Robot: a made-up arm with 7 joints.
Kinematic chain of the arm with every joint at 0, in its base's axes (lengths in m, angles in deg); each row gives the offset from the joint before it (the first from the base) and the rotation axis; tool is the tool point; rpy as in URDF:
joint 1: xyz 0 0 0.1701 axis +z
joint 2: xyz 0 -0.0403 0.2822 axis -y
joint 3: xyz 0 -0.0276 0.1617 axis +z
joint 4: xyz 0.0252 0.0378 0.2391 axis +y
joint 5: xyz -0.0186 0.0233 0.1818 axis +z
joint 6: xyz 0 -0.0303 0.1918 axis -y
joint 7: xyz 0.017 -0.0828 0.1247 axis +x
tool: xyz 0 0 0 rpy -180 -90 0
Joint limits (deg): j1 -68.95..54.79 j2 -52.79..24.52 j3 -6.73..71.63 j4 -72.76..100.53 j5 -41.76..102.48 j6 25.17..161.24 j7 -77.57..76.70
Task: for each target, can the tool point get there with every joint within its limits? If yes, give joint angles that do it. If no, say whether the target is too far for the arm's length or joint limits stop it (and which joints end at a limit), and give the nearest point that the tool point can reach.
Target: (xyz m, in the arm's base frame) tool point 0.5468 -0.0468 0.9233
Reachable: yes | joints 5.84 -44.28 29.43 21.68 3.66 137.22 -18.02
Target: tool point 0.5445 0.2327 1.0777
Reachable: yes | joints 39.88 -44.55 47.10 -26.73 86.61 59.73 47.05
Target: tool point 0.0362 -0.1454 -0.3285
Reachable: no: joint limits stop it (at a limit: joint 1, joint 2, joint 4, joint 5, joint 6) | nearest point 0.1366 -0.4484 0.1876 | short by 0.607 m
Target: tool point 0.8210 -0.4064 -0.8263
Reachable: no: too far | nearest point 0.4667 -0.2310 0.2020 | short by 1.102 m
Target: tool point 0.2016 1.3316 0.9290
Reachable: no: too far | nearest point 0.2145 0.7365 0.7962 | short by 0.610 m
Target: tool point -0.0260 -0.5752 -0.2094
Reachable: no: joint limits stop it (at a limit: joint 1, joint 2, joint 3, joint 4, joint 6) | nearest point 0.0597 -0.4875 0.1963 | short by 0.424 m
